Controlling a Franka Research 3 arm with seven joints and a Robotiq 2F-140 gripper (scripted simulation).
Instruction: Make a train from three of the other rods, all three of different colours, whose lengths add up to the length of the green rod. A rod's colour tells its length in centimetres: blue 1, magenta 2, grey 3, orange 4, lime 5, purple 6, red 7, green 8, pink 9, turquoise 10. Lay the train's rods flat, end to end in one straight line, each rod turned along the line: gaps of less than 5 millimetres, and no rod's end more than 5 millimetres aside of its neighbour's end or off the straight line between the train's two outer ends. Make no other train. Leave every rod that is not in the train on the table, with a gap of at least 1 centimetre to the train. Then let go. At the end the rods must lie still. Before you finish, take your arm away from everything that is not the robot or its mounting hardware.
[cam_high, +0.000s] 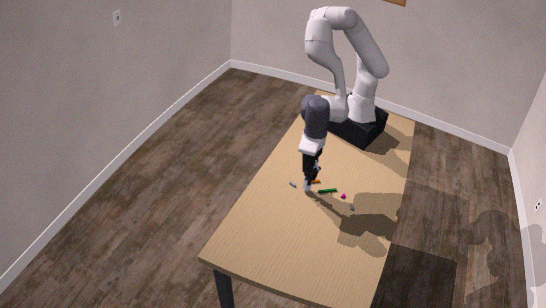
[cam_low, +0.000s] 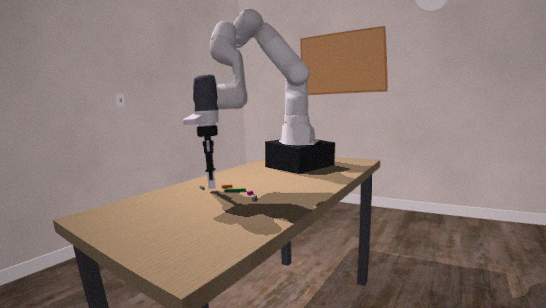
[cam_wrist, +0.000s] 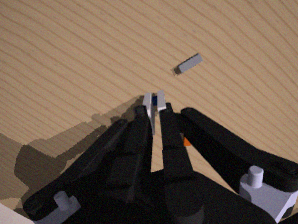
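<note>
The blue rod is 30 mm below my hand. Round my hand: magenta rod (20 mm behind, 160 mm to the left, 40 mm below); green rod (30 mm behind, 90 mm to the left, 40 mm below); orange rod (70 mm behind, 20 mm to the left, 40 mm below).
</note>
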